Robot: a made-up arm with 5 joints.
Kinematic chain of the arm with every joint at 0, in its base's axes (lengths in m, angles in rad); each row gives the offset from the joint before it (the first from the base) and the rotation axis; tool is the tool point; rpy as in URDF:
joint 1: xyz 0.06 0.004 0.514 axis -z
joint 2: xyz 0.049 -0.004 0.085 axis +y
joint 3: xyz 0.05 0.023 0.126 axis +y
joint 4: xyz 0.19 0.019 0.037 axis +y
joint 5: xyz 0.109 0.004 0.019 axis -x
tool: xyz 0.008 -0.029 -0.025 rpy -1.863 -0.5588 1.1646
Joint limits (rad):
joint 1: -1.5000..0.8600
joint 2: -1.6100..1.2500
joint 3: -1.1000..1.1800
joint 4: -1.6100..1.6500
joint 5: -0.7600..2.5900
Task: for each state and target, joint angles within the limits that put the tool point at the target. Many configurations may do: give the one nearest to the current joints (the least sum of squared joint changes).
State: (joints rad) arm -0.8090 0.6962 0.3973 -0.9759 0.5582
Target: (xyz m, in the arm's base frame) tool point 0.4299 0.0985 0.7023
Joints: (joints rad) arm -0.2403 0.2551 0.4284 -1.3440 0.6622
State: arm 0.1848 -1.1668 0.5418 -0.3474 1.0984
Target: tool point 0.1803 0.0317 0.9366
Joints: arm -0.1698 -1.2561 0.6680 -0.3532 1.1274
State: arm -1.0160 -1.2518 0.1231 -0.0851 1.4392
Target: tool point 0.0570 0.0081 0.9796
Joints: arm -0.9399 -1.3705 0.2421 -0.0543 0.9549
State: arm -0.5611 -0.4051 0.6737 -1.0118 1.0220
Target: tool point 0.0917 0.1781 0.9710
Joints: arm -1.3542 -0.5798 0.1193 -0.8230 1.0928
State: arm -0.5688 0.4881 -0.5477 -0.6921 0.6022
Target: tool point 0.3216 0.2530 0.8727
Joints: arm -0.7504 0.4133 -0.5628 -0.9861 0.6752
